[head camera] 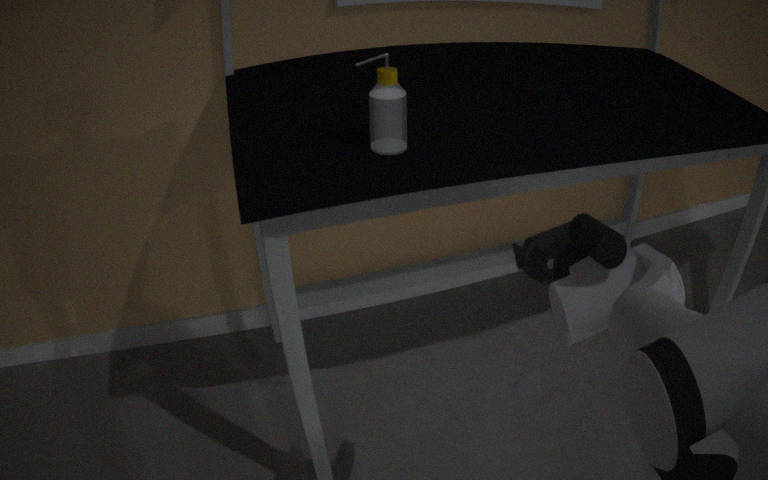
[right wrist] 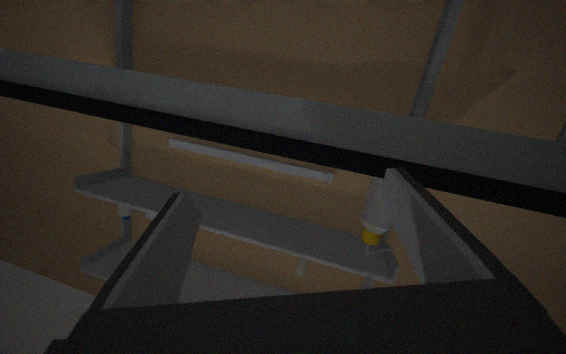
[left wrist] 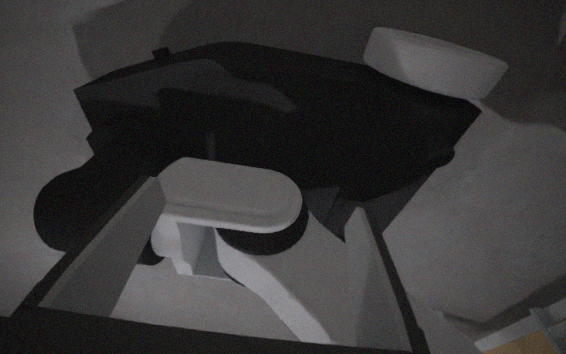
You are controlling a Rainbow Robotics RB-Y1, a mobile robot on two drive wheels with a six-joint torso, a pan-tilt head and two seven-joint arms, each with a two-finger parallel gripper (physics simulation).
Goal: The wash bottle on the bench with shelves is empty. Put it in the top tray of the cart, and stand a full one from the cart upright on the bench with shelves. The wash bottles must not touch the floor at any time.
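Observation:
A translucent wash bottle [head camera: 388, 118] [right wrist: 378, 205] with a yellow cap and bent spout stands upright on the black bench top [head camera: 509, 113], left of its middle in the head view. In the right wrist view the bottle is upside down, partly hidden by the bench edge and a finger. My right gripper [right wrist: 286, 193] is open and empty, in front of and below the bench's front edge. My left gripper [left wrist: 258, 204] is open, with nothing between its fingers; parts of the robot's base show beyond them. The cart and the full bottles cannot be made out.
The bench's front rail [head camera: 453, 192] [right wrist: 300, 112] and left front leg [head camera: 286, 316] stand near my right arm [head camera: 589, 294]. A shelf [right wrist: 260, 225] is above the bench, with a blue-marked item [right wrist: 126, 216] near one end. The wall [head camera: 113, 169] is behind the bench.

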